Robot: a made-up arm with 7 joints. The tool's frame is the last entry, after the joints.
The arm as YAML. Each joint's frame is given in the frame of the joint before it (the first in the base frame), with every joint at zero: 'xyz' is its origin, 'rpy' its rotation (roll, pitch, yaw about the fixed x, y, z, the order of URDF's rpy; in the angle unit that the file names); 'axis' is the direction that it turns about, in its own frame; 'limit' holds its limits. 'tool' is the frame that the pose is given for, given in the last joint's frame.
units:
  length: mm
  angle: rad
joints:
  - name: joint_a
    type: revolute
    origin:
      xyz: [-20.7, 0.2, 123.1]
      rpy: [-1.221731, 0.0, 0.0]
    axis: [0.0, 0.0, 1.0]
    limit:
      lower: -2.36
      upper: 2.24
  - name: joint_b
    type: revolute
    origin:
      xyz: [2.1, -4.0, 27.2]
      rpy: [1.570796, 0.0, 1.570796]
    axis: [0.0, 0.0, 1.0]
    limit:
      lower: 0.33
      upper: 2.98
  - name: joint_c
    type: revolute
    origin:
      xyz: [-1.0, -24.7, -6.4]
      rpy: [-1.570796, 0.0, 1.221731]
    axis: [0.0, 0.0, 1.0]
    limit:
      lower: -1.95
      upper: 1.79
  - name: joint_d
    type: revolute
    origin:
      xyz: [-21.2, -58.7, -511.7]
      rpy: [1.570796, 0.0, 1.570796]
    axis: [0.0, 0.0, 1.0]
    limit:
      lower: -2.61
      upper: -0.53
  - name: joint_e
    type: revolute
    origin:
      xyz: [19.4, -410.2, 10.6]
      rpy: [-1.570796, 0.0, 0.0]
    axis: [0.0, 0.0, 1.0]
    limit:
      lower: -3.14
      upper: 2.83
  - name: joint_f
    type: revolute
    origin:
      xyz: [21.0, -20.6, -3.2]
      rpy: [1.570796, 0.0, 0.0]
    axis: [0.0, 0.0, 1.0]
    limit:
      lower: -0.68
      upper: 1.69
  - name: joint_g
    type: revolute
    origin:
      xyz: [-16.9, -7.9, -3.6]
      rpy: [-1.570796, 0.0, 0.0]
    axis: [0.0, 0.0, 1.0]
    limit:
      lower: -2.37
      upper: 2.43
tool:
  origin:
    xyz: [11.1, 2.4, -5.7]
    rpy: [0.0, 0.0, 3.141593]
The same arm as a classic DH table. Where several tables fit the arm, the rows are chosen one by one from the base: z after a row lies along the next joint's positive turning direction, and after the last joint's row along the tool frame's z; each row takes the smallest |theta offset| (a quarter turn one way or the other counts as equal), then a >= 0, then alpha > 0; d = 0 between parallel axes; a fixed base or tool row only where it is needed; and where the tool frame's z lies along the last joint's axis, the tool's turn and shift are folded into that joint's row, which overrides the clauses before.
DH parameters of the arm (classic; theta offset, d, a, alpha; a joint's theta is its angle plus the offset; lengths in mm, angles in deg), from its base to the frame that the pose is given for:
base (fixed): 0 123 -20.7 -70
joint_a: -90 27.4 4 -90
joint_b: 70 -4.3 23.6 90
joint_c: 90 -519.2 58.7 -90
joint_d: 0 -10.6 -19.4 90
joint_e: 0 -413.4 -21 -90
joint_f: 0 17 16.9 90
joint_g: 12.2 0 -11.4 0
tool (fixed): -12.2 -13.6 0 0
Joint limits (deg, base to tool): -135.22..128.34 18.91..170.74 -111.73..102.56 -149.54..-30.37 -179.91..162.15 -38.96..96.83 -135.79..139.23

